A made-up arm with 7 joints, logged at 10 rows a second.
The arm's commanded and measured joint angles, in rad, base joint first. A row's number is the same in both.
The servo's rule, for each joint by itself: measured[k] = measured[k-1] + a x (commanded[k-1-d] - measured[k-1]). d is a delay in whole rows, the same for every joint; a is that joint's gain. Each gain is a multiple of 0.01, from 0.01 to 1. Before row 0 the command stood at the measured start. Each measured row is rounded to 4 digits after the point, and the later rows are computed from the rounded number. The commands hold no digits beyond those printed.
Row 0, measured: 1.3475 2.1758 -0.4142 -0.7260 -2.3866 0.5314 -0.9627
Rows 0 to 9, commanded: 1.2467 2.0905 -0.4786 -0.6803 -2.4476 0.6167 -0.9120; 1.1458 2.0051 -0.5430 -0.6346 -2.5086 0.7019 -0.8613; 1.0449 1.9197 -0.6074 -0.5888 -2.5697 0.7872 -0.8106; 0.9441 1.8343 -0.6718 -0.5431 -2.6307 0.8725 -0.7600; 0.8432 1.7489 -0.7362 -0.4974 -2.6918 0.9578 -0.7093; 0.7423 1.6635 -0.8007 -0.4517 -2.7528 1.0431 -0.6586; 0.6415 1.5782 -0.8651 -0.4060 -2.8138 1.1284 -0.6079; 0.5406 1.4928 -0.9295 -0.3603 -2.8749 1.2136 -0.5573; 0.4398 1.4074 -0.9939 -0.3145 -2.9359 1.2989 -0.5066; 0.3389 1.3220 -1.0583 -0.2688 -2.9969 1.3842 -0.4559
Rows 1 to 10, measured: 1.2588 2.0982 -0.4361 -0.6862 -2.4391 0.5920 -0.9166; 1.1594 2.0135 -0.4724 -0.6413 -2.4989 0.6700 -0.8663; 1.0586 1.9281 -0.5183 -0.5956 -2.5598 0.7532 -0.8156; 0.9578 1.8427 -0.5705 -0.5499 -2.6208 0.8379 -0.7650; 0.8570 1.7573 -0.6268 -0.5042 -2.6819 0.9230 -0.7143; 0.7561 1.6719 -0.6859 -0.4585 -2.7429 1.0083 -0.6636; 0.6553 1.5866 -0.7468 -0.4128 -2.8039 1.0936 -0.6129; 0.5544 1.5012 -0.8089 -0.3671 -2.8650 1.1788 -0.5623; 0.4536 1.4158 -0.8718 -0.3213 -2.9260 1.2641 -0.5116; 0.3527 1.3304 -0.9352 -0.2756 -2.9870 1.3494 -0.4609
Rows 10 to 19, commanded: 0.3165 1.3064 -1.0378 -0.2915 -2.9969 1.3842 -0.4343; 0.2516 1.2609 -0.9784 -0.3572 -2.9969 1.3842 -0.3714; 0.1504 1.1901 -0.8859 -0.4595 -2.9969 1.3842 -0.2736; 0.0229 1.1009 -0.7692 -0.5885 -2.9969 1.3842 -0.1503; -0.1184 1.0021 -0.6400 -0.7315 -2.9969 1.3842 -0.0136; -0.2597 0.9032 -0.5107 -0.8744 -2.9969 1.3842 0.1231; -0.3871 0.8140 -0.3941 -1.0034 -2.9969 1.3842 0.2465; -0.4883 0.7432 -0.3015 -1.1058 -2.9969 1.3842 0.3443; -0.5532 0.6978 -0.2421 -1.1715 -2.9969 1.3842 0.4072; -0.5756 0.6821 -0.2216 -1.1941 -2.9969 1.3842 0.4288
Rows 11 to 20, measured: 0.3208 1.3086 -0.9701 -0.2894 -2.9955 1.3741 -0.4367; 0.2599 1.2652 -0.9729 -0.3484 -2.9967 1.3813 -0.3773; 0.1635 1.1969 -0.9433 -0.4451 -2.9969 1.3834 -0.2829; 0.0398 1.1095 -0.8841 -0.5699 -2.9969 1.3840 -0.1622; -0.0994 1.0118 -0.8011 -0.7105 -2.9969 1.3841 -0.0270; -0.2405 0.9130 -0.7024 -0.8531 -2.9969 1.3842 0.1096; -0.3695 0.8229 -0.5976 -0.9839 -2.9969 1.3842 0.2342; -0.4740 0.7504 -0.4969 -1.0900 -2.9969 1.3842 0.3344; -0.5437 0.7025 -0.4103 -1.1609 -2.9969 1.3842 0.4006; -0.5718 0.6839 -0.3461 -1.1898 -2.9969 1.3842 0.4263
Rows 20 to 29, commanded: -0.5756 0.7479 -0.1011 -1.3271 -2.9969 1.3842 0.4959; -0.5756 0.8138 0.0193 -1.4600 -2.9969 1.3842 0.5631; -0.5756 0.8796 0.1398 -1.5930 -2.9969 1.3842 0.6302; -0.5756 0.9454 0.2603 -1.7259 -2.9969 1.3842 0.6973; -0.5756 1.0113 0.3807 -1.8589 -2.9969 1.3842 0.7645; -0.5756 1.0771 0.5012 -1.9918 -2.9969 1.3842 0.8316; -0.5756 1.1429 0.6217 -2.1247 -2.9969 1.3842 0.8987; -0.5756 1.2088 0.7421 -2.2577 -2.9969 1.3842 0.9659; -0.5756 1.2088 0.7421 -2.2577 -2.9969 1.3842 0.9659; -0.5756 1.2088 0.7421 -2.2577 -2.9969 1.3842 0.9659
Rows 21 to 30, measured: -0.5751 0.7421 -0.2628 -1.3093 -2.9969 1.3842 0.4896; -0.5755 0.8073 -0.1669 -1.4404 -2.9969 1.3842 0.5565; -0.5756 0.8731 -0.0626 -1.5732 -2.9969 1.3842 0.6236; -0.5756 0.9389 0.0472 -1.7060 -2.9969 1.3842 0.6907; -0.5756 1.0048 0.1606 -1.8390 -2.9969 1.3842 0.7579; -0.5756 1.0706 0.2764 -1.9719 -2.9969 1.3842 0.8250; -0.5756 1.1364 0.3938 -2.1048 -2.9969 1.3842 0.8921; -0.5756 1.2023 0.5122 -2.2378 -2.9969 1.3842 0.9593; -0.5756 1.2082 0.5904 -2.2551 -2.9969 1.3842 0.9653; -0.5756 1.2087 0.6420 -2.2574 -2.9969 1.3842 0.9658
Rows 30 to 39, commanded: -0.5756 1.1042 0.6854 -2.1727 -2.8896 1.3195 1.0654; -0.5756 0.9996 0.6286 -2.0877 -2.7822 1.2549 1.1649; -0.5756 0.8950 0.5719 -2.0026 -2.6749 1.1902 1.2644; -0.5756 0.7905 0.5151 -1.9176 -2.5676 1.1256 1.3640; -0.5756 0.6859 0.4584 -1.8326 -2.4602 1.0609 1.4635; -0.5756 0.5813 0.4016 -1.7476 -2.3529 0.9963 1.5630; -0.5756 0.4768 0.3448 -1.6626 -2.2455 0.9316 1.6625; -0.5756 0.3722 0.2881 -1.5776 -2.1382 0.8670 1.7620; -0.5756 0.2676 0.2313 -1.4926 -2.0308 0.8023 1.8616; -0.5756 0.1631 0.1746 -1.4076 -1.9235 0.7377 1.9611
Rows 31 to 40, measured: -0.5756 1.1136 0.6568 -2.1837 -2.9046 1.3383 1.0564; -0.5756 1.0099 0.6472 -2.1002 -2.7993 1.2791 1.1551; -0.5756 0.9053 0.6216 -2.0153 -2.6923 1.2160 1.2546; -0.5756 0.8008 0.5854 -1.9303 -2.5851 1.1518 1.3542; -0.5756 0.6962 0.5422 -1.8453 -2.4777 1.0873 1.4537; -0.5756 0.5916 0.4944 -1.7603 -2.3704 1.0227 1.5532; -0.5756 0.4871 0.4435 -1.6753 -2.2630 0.9580 1.6527; -0.5756 0.3825 0.3907 -1.5903 -2.1557 0.8934 1.7522; -0.5756 0.2779 0.3365 -1.5053 -2.0483 0.8287 1.8518; -0.5756 0.1734 0.2815 -1.4203 -1.9410 0.7641 1.9513
